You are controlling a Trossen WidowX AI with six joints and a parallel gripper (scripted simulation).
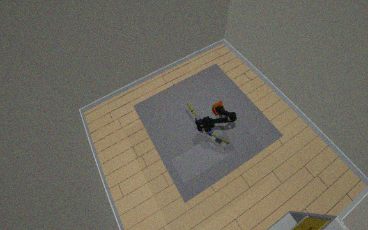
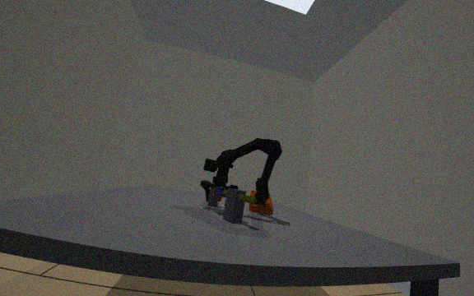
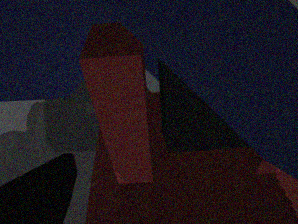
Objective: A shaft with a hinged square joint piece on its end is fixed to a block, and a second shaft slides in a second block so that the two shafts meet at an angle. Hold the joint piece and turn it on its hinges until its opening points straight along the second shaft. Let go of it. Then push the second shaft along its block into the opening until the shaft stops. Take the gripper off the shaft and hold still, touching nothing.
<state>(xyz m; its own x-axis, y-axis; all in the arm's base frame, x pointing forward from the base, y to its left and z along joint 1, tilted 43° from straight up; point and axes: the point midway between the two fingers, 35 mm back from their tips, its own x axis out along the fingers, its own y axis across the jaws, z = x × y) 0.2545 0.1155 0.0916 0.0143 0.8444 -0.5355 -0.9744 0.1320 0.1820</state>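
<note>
Right now the red joint piece is 40 mm above my gripper tip.
</note>
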